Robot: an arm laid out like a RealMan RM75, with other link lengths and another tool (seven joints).
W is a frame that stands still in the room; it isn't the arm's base.
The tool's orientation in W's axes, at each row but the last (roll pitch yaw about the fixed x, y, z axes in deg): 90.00, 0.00, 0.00; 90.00, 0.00, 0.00; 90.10, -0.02, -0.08; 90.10, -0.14, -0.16
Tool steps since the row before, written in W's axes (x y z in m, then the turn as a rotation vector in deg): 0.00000, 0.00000, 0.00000, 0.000, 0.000, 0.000; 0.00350, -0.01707, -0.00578, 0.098, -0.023, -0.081; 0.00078, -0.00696, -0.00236, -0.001, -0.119, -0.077; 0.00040, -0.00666, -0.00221, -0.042, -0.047, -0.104
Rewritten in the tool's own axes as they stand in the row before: 0.00000, 0.00000, 0.00000, 0.000, 0.000, 0.000; 0.00350, -0.00578, 0.01707, 0.098, -0.081, 0.023; 0.00079, -0.00235, 0.00696, -0.001, -0.077, 0.119; 0.00041, -0.00220, 0.00666, -0.042, -0.104, 0.047
